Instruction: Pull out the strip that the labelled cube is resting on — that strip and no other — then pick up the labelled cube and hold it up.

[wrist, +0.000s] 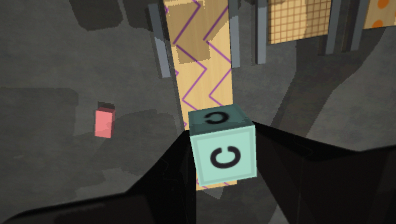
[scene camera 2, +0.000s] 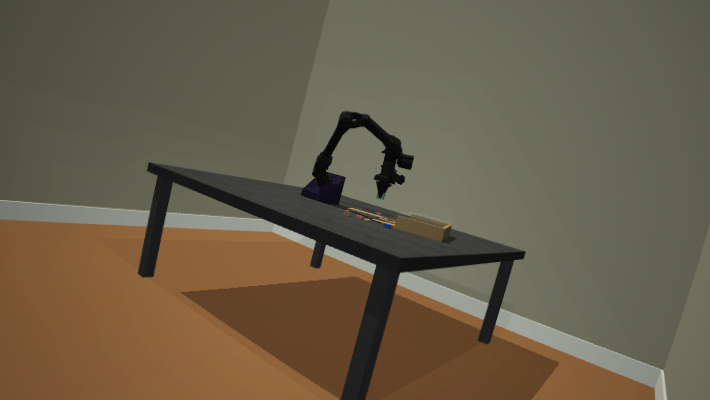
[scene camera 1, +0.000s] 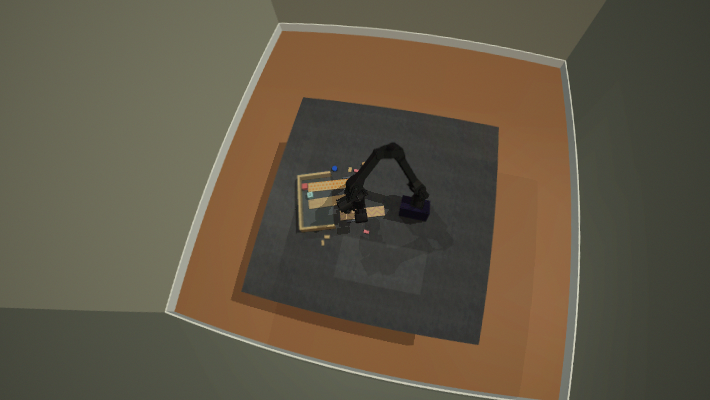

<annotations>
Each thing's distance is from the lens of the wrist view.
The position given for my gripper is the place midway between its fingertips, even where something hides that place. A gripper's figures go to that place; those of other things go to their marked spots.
my gripper (wrist: 216,132): 11 cm
mint-green cube (wrist: 223,141): 9 cm
</annotations>
